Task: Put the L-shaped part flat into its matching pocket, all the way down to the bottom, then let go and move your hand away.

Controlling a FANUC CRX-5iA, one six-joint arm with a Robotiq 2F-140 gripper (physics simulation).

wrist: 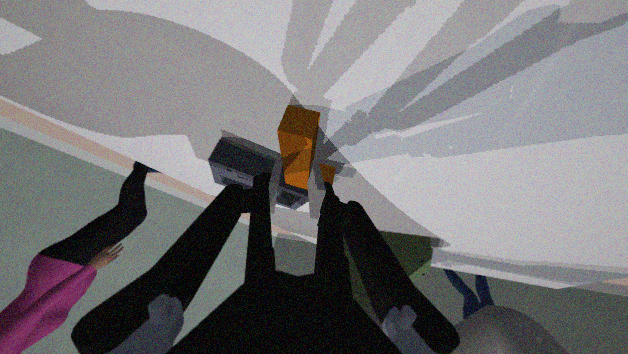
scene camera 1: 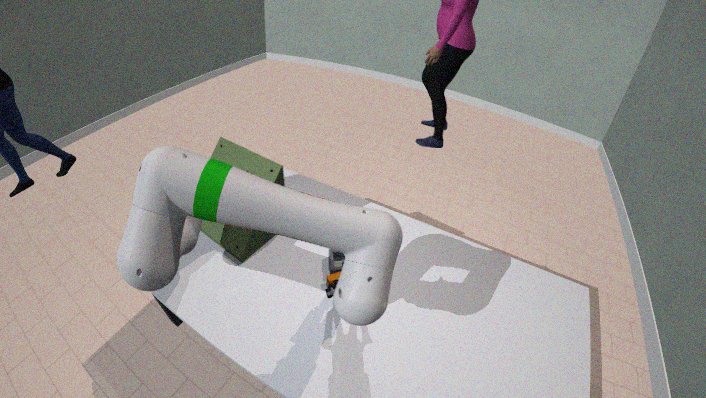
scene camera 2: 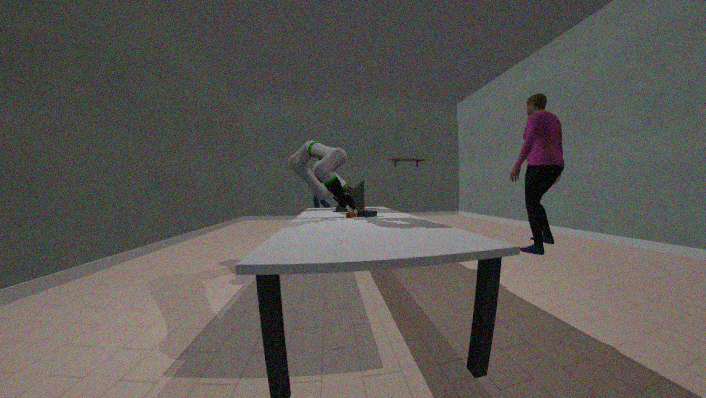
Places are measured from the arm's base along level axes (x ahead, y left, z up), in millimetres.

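Where they show: gripper, fingertip midpoint: (wrist: 295, 169) (scene camera 2: 353, 213).
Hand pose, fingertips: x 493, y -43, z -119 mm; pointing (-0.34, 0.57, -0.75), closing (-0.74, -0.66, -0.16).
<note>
Things, the pixels of their top centre, and the offset from my fingertips. Level surfaces: height alone.
- L-shaped part at its top centre: (wrist: 309, 170) (scene camera 1: 342, 285) (scene camera 2: 350, 212) dz +7, dx +3, dy -25 mm
- dark grey pocket block at its top centre: (wrist: 259, 190) (scene camera 1: 350, 258) (scene camera 2: 365, 210) dz +14, dx -20, dy +85 mm
- white table at its surface level: dz -23 mm
The L-shaped part (scene camera 1: 333, 278) (scene camera 2: 351, 214) (wrist: 298, 150) is orange. In the wrist view its long arm runs up between the fingers, and its short arm shows to the right, behind the right finger. My gripper (wrist: 295, 169) is low over the table, shut on the long arm, with one grey pad on each side. In scene camera 1 the arm hides most of the gripper. The dark grey pocket block (scene camera 2: 368, 213) (wrist: 242, 159) is right beside the part, at its left in the wrist view. The fingers cover some of the block, and I cannot tell the pocket's shape.
A green box-like block (scene camera 1: 250, 156) (scene camera 2: 358, 197) (wrist: 407, 250) stands on the white table (scene camera 1: 475, 350) (scene camera 2: 380, 245), behind the arm's forearm in scene camera 1. A person in pink (scene camera 1: 455, 30) (scene camera 2: 544, 137) (wrist: 55, 285) is beyond the table. Another person's legs (scene camera 1: 20, 130) show at the left.
</note>
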